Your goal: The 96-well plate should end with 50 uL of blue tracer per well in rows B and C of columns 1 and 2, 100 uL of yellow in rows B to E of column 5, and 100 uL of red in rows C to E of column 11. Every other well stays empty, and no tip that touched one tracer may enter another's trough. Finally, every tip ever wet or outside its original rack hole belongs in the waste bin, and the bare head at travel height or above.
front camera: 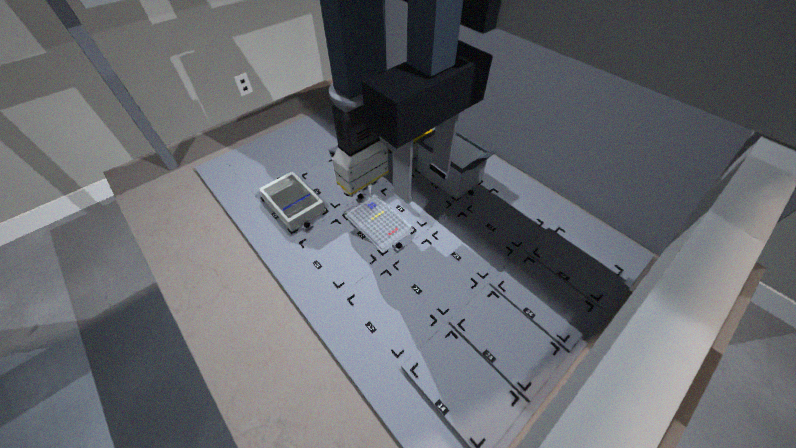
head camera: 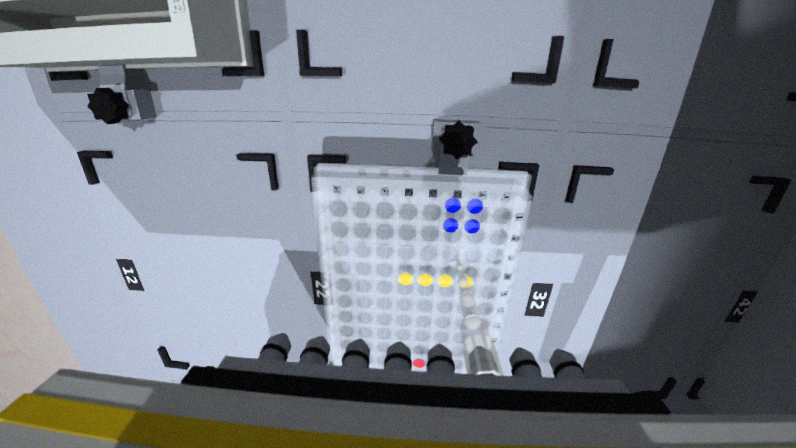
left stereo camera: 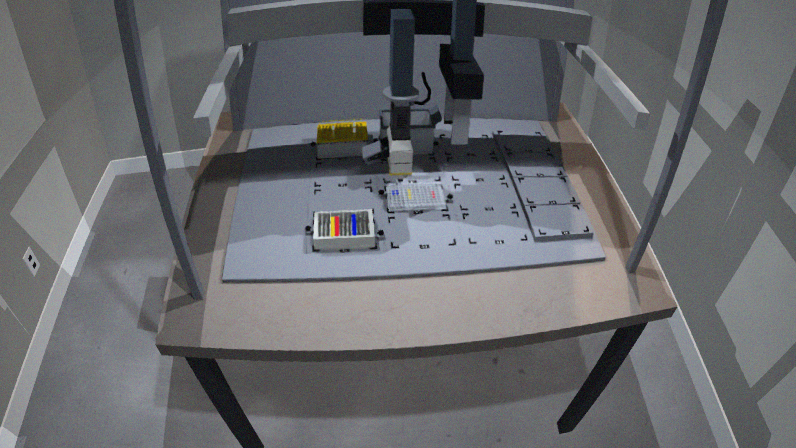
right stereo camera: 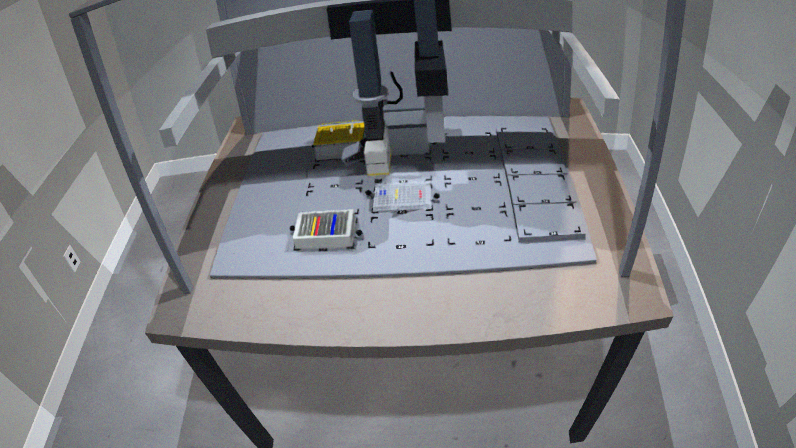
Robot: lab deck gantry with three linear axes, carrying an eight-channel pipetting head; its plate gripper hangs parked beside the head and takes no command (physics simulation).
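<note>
The clear 96-well plate [front camera: 384, 222] [head camera: 389, 173] [left stereo camera: 416, 207] [right stereo camera: 401, 207] shows blue in four wells, rows B and C of columns 1 and 2, and four yellow wells in column 5. One red well [head camera: 418, 363] shows in the head view between nozzles that may hide others. The pipetting head [front camera: 362, 166] [left stereo camera: 399, 155] [right stereo camera: 377, 155] is above the plate's back edge. It carries one clear tip [head camera: 481, 356] with no visible colour; the other nozzles are bare. A reservoir [front camera: 306, 221] [head camera: 111, 47] [left stereo camera: 344, 243] [right stereo camera: 324, 242] holds yellow, red and blue troughs. The parked plate gripper [front camera: 426, 183] is open and empty.
The yellow tip rack [left stereo camera: 342, 133] [right stereo camera: 338, 134] stands at the back left. The grey waste bin [front camera: 467, 175] [left stereo camera: 422, 136] [right stereo camera: 406, 133] stands right of it, partly behind the head. Black clamp knobs [head camera: 457, 139] [front camera: 398, 245] stand beside the plate.
</note>
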